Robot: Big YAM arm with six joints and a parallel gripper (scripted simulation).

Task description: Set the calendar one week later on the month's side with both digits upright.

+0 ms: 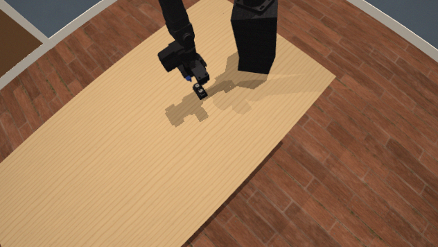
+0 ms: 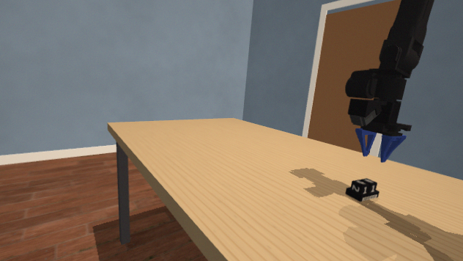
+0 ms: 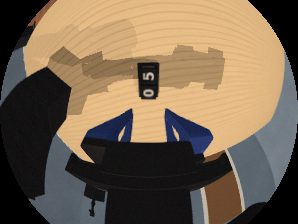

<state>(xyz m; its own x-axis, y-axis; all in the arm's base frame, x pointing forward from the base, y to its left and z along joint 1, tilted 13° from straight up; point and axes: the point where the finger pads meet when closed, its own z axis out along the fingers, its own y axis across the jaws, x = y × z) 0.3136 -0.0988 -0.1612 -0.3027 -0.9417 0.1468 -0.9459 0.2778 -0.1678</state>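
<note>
The black date cube lies 8 cm below my hand. The rest, counted from my hand: black tray 2 cm to the left, 10 cm below; then black cube 1 cm ahead, 3 cm to the left, 8 cm below.
</note>
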